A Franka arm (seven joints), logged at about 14 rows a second.
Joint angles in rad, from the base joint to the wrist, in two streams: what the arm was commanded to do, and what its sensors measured. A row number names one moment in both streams.
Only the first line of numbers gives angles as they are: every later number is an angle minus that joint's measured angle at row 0.
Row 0, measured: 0.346 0.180 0.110 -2.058 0.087 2.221 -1.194
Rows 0 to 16, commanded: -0.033 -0.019 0.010 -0.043 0.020 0.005 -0.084; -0.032 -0.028 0.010 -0.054 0.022 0.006 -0.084; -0.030 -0.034 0.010 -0.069 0.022 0.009 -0.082; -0.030 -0.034 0.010 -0.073 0.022 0.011 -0.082; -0.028 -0.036 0.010 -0.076 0.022 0.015 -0.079; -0.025 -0.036 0.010 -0.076 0.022 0.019 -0.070; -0.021 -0.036 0.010 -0.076 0.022 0.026 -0.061; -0.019 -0.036 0.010 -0.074 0.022 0.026 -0.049; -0.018 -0.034 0.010 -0.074 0.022 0.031 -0.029; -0.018 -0.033 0.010 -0.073 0.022 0.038 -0.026; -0.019 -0.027 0.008 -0.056 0.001 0.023 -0.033; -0.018 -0.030 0.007 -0.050 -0.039 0.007 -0.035; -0.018 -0.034 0.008 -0.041 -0.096 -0.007 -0.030; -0.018 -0.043 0.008 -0.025 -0.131 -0.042 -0.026; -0.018 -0.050 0.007 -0.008 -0.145 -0.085 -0.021; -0.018 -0.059 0.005 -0.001 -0.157 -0.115 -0.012; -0.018 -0.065 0.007 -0.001 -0.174 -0.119 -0.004
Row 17, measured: -0.012 -0.037 0.002 -0.009 -0.134 -0.078 -0.033
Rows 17 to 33, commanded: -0.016 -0.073 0.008 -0.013 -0.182 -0.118 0.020; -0.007 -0.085 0.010 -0.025 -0.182 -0.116 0.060; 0.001 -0.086 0.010 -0.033 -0.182 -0.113 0.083; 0.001 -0.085 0.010 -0.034 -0.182 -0.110 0.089; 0.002 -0.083 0.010 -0.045 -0.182 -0.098 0.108; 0.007 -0.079 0.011 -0.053 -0.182 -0.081 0.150; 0.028 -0.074 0.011 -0.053 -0.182 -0.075 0.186; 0.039 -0.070 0.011 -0.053 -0.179 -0.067 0.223; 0.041 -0.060 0.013 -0.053 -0.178 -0.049 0.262; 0.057 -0.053 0.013 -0.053 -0.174 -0.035 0.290; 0.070 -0.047 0.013 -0.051 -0.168 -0.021 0.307; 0.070 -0.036 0.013 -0.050 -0.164 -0.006 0.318; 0.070 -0.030 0.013 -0.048 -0.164 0.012 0.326; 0.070 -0.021 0.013 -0.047 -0.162 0.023 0.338; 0.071 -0.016 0.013 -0.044 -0.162 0.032 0.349; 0.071 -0.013 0.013 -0.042 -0.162 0.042 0.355; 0.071 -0.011 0.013 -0.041 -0.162 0.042 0.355
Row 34, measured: 0.072 -0.037 0.007 -0.043 -0.159 -0.010 0.303
